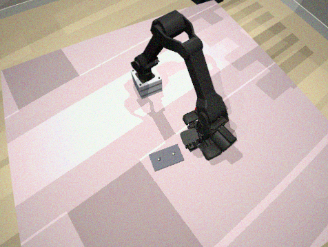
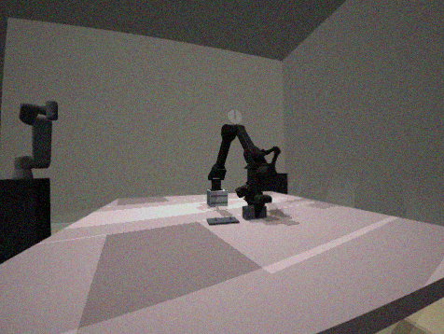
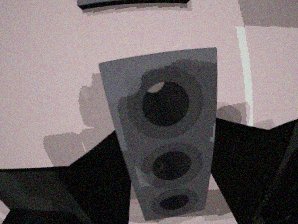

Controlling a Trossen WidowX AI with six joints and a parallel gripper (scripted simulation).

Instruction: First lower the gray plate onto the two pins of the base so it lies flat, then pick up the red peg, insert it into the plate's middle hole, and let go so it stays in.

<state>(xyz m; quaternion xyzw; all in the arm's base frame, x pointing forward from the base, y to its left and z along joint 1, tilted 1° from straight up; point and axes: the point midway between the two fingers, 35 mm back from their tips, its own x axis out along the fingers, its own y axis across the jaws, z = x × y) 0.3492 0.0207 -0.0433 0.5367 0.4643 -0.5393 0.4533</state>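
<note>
The base lies 14 cm to the right of my gripper tip and 2 cm behind it. Round my gripper tip: red peg (10 cm behind, 6 cm to the left, 3 cm above); then gray plate (3 cm above).
</note>
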